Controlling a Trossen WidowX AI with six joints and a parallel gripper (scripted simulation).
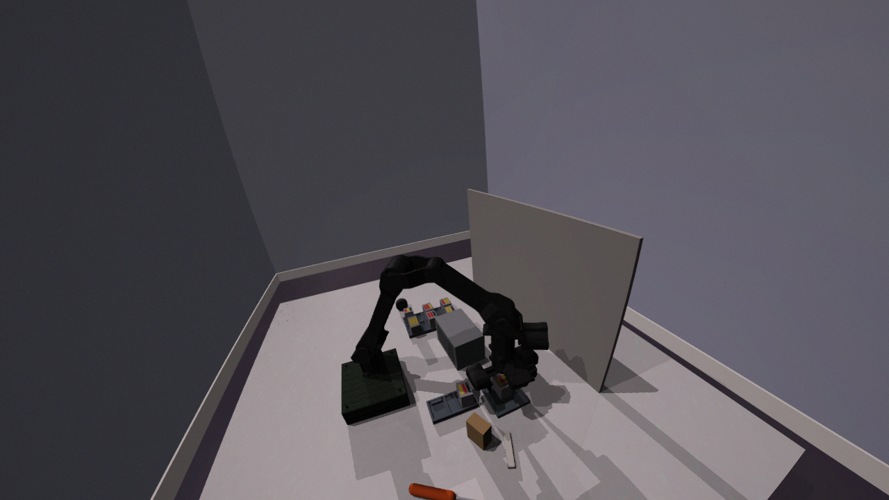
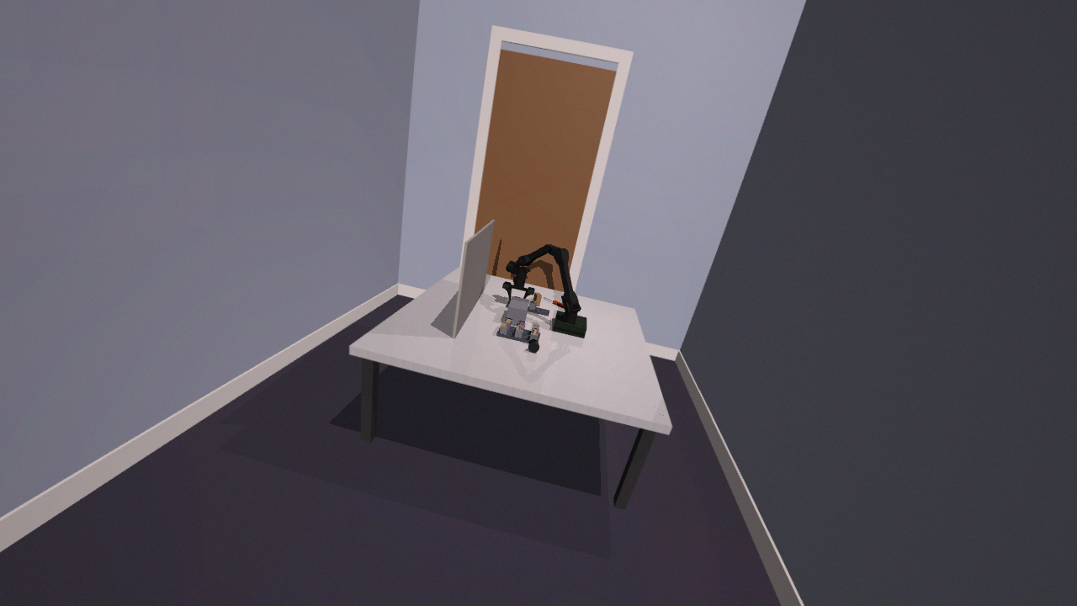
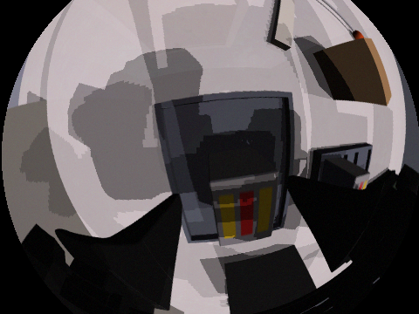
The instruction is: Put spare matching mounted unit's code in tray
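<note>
Right now my gripper tip is 20 mm above the grey-blue tray. Round my gripper tip: brown box 110 mm behind, 100 mm to the right, 10 mm above; then tall beige panel 240 mm to the left, 200 mm ahead, 200 mm above; then grey mounted unit 210 mm to the left, 50 mm behind, 30 mm above.
</note>
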